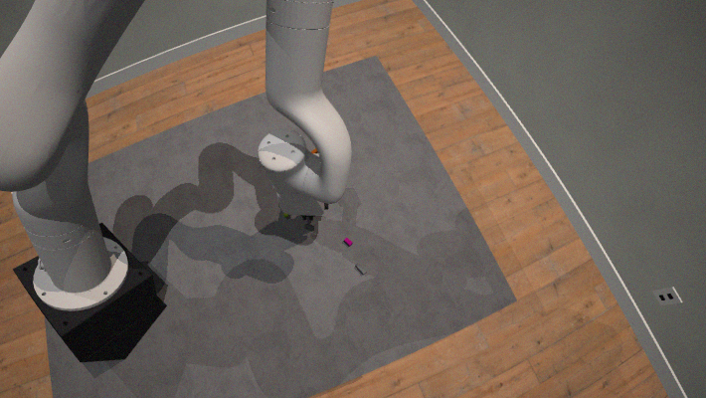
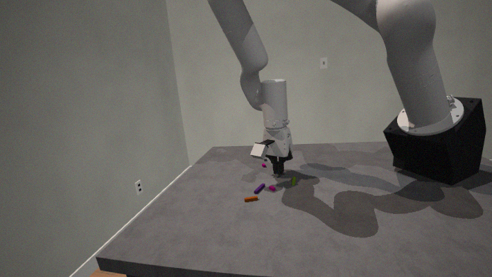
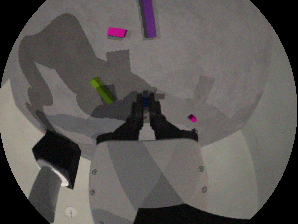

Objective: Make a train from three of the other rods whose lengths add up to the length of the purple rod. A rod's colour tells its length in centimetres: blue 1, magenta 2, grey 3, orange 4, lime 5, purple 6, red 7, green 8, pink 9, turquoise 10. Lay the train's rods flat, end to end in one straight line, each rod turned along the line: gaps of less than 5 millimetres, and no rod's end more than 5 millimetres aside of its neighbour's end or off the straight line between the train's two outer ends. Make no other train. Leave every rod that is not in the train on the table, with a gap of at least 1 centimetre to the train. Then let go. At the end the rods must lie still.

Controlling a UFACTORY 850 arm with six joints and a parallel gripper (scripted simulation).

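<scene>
Now: the purple rod 12 cm to the left of my hand, 3 cm below it and 3 cm ahead of it. Round my hand: blue rod 2 cm below; then lime rod 6 cm behind, 3 cm to the left, 3 cm below; then orange rod 19 cm to the left, 3 cm below, 3 cm ahead.
</scene>
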